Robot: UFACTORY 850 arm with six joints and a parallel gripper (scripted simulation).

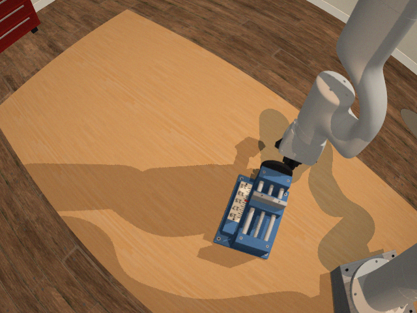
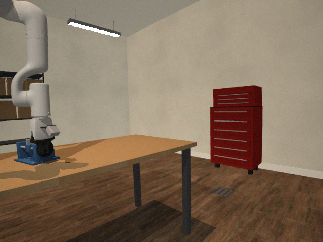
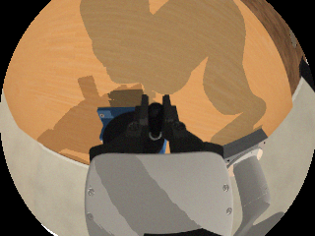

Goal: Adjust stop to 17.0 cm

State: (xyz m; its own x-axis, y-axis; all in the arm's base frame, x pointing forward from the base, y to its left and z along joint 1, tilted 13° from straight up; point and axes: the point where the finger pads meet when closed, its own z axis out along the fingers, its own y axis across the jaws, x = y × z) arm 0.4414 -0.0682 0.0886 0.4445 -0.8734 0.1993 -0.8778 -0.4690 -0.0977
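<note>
The black handwheel lies 20 mm to the left of my hand. From my hand the other things lie so: grey stop bar (140 mm to the left, 20 mm behind, 10 mm above).
</note>
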